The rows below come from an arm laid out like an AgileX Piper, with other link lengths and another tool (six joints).
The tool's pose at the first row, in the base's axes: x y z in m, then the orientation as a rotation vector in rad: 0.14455, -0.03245, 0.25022, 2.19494, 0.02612, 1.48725
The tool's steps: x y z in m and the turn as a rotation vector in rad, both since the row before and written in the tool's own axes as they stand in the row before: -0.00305, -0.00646, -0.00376, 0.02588, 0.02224, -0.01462; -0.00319, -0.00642, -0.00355, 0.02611, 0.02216, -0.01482; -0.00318, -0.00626, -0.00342, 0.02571, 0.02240, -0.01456; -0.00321, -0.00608, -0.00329, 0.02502, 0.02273, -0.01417; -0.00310, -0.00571, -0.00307, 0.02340, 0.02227, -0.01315; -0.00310, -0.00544, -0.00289, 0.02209, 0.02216, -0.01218; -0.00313, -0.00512, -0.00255, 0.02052, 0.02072, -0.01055; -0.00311, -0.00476, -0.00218, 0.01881, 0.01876, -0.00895
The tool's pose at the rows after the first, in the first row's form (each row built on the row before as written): 0.14161, -0.02618, 0.24607, 2.19390, 0.06901, 1.51137; 0.13860, -0.02020, 0.24169, 2.19237, 0.11255, 1.53508; 0.13550, -0.01455, 0.23728, 2.18978, 0.15584, 1.55880; 0.13231, -0.00925, 0.23282, 2.18590, 0.19851, 1.58263; 0.12917, -0.00445, 0.22849, 2.18094, 0.23883, 1.60584; 0.12605, -0.00007, 0.22417, 2.17494, 0.27718, 1.62891; 0.12312, 0.00381, 0.21983, 2.16911, 0.31222, 1.65069; 0.12045, 0.00720, 0.21553, 2.16388, 0.34367, 1.67060
